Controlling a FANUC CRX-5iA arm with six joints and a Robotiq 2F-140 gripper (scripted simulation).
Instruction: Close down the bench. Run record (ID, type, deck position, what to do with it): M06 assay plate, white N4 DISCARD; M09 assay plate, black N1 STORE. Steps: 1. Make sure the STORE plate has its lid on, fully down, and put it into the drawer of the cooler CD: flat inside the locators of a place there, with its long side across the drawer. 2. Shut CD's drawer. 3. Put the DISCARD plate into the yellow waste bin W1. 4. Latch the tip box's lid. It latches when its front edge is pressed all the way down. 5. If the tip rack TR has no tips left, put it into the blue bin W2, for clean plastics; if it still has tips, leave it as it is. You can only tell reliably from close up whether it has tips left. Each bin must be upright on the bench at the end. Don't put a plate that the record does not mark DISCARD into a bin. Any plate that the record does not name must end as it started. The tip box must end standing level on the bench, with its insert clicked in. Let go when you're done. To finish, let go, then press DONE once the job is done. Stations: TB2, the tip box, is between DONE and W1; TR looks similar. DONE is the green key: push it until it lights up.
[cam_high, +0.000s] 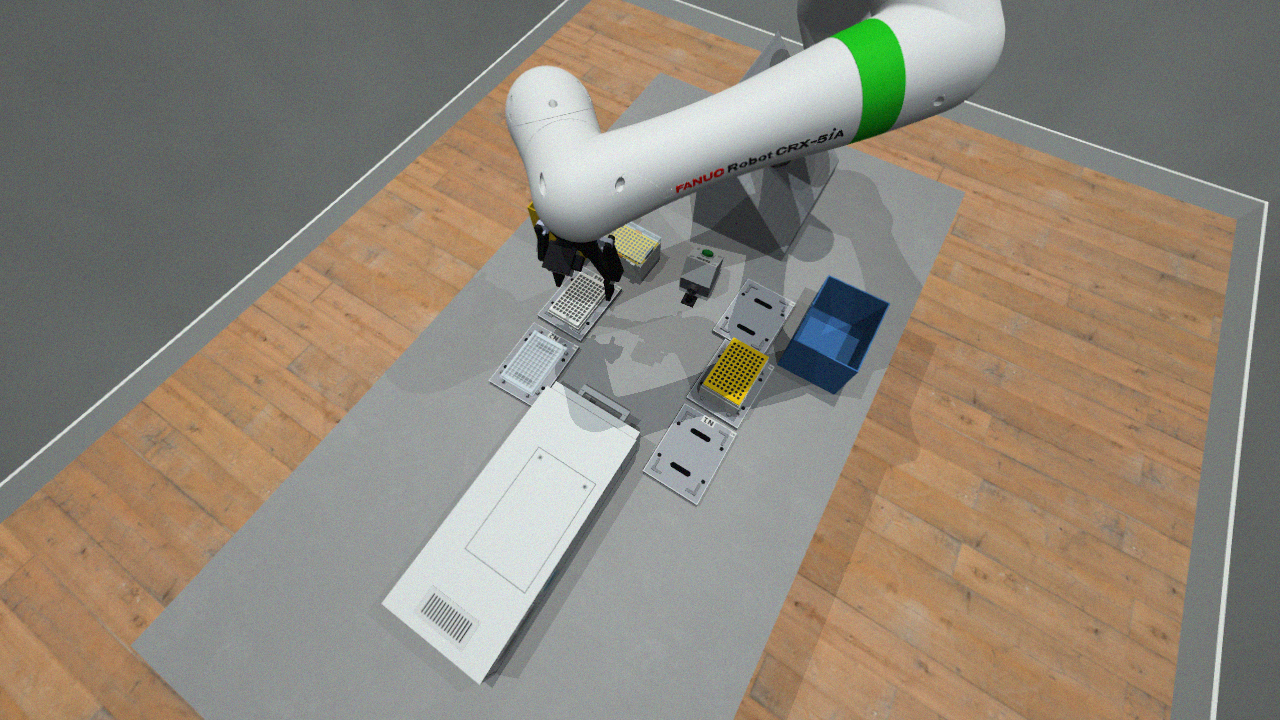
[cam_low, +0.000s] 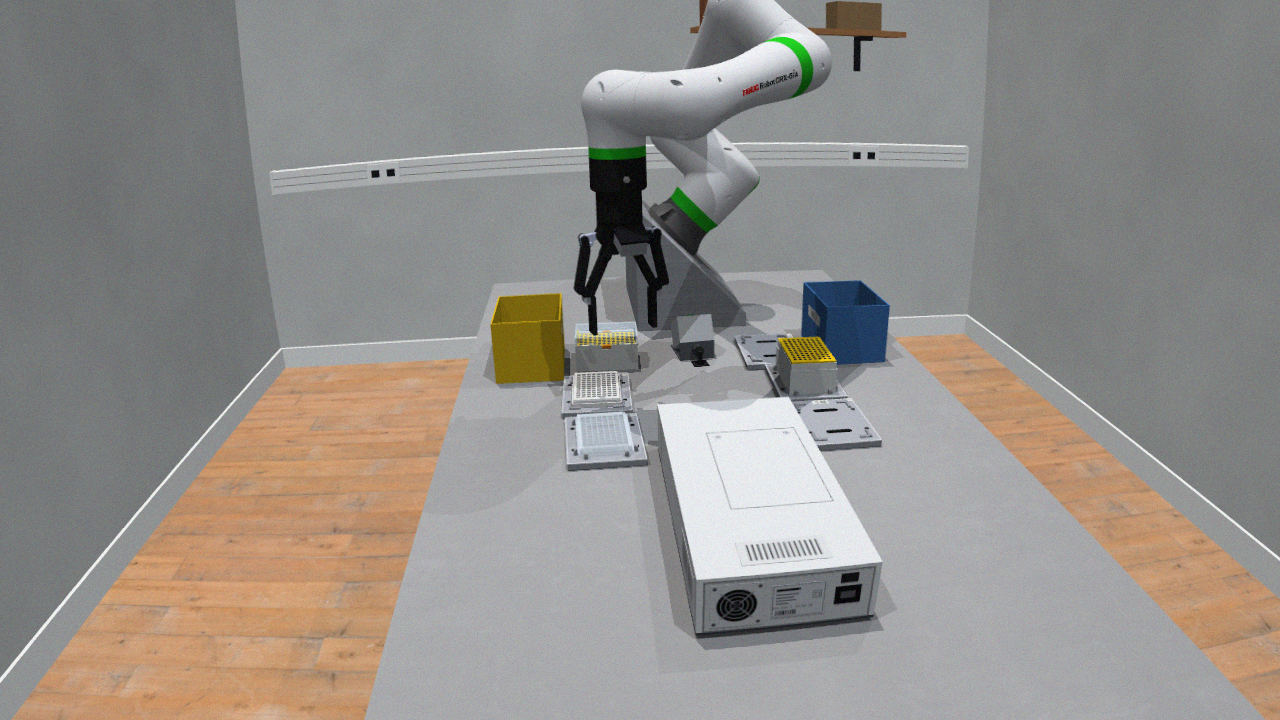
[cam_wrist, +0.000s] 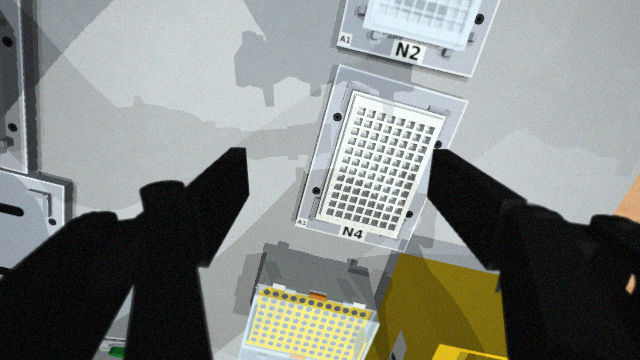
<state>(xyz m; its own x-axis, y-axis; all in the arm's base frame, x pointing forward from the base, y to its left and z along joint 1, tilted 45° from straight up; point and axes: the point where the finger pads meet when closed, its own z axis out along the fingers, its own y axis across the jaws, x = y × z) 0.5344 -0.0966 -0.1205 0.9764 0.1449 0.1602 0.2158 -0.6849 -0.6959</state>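
Now: hand 140 mm above the white assay plate, 50 mm to the left of it and 30 mm past it. From my hand the other things lie so: nest N4 (160 mm below, 50 mm to the right, 30 mm behind); tip box lid (200 mm behind, 100 mm below, 20 mm to the right); yellow bin W1 (210 mm behind, 170 mm to the right, 120 mm below).
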